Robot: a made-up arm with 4 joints. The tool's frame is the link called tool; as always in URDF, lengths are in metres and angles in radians. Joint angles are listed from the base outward. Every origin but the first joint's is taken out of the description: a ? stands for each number. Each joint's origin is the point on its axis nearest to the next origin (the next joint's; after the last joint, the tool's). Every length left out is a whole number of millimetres.
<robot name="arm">
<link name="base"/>
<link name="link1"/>
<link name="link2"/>
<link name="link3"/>
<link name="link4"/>
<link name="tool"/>
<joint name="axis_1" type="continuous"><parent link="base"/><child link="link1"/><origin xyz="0 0 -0.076" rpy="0 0 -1.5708"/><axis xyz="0 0 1"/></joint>
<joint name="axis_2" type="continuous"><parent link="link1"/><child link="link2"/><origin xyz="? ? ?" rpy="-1.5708 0 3.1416"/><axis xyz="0 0 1"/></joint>
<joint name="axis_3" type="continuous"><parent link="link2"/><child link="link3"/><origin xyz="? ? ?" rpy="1.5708 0 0"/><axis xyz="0 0 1"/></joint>
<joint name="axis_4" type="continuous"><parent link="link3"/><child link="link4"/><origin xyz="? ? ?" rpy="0 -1.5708 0"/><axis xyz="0 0 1"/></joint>
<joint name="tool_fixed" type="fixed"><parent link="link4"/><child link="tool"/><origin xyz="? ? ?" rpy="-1.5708 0 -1.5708"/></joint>
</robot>
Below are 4 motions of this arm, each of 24 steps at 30 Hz.
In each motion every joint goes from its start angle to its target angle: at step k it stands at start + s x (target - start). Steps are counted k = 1, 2, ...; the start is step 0. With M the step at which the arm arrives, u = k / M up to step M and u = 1 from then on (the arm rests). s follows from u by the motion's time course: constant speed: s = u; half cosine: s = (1 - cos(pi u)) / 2; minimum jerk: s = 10 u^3 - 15 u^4 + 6 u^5.
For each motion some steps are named. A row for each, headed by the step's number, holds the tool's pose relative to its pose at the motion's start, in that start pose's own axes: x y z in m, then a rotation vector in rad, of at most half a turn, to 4 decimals.
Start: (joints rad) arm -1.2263 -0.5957 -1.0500 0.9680
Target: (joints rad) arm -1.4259 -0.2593 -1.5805 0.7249
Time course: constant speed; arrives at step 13
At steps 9, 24:
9: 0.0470 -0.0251 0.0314 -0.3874 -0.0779 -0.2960
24: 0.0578 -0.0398 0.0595 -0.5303 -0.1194 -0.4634

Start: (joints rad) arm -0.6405 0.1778 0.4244 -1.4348
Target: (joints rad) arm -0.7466 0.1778 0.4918 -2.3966
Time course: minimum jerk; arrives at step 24
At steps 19, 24:
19: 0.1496 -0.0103 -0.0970 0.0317 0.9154 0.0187
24: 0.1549 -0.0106 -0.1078 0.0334 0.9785 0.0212

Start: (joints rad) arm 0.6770 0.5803 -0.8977 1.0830
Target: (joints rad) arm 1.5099 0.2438 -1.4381 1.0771
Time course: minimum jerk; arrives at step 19
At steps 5, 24:
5: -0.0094 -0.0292 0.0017 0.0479 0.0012 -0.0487
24: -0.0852 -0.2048 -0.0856 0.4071 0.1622 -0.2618

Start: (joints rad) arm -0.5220 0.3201 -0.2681 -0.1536
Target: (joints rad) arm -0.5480 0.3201 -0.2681 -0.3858
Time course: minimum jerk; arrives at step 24
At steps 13, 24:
13: 0.0315 -0.0024 -0.0094 0.0019 0.1387 -0.0142
24: 0.0535 -0.0046 -0.0188 0.0045 0.2401 -0.0244

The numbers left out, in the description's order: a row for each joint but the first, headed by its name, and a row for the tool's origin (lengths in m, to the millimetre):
axis_2: -0.288 -0.13 0
axis_3: -0.052 0.059 0
axis_4: 0.035 -0.257 0
tool: 0.208 -0.053 0

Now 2 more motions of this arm.
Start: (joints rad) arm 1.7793 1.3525 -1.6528 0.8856
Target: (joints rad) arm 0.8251 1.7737 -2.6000 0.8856
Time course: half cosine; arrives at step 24
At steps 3, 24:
3: 0.0035 0.0083 0.0062 -0.0551 -0.0195 -0.0015
24: -0.0368 0.3182 0.1266 -1.0711 -0.8671 -0.0574

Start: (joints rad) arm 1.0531 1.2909 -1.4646 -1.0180
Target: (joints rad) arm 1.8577 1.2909 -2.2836 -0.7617
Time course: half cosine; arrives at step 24
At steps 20, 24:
20: 0.1960 -0.3745 -0.1665 0.8446 -0.0252 0.2224
24: 0.2215 -0.3866 -0.1893 0.8992 -0.0040 0.2299

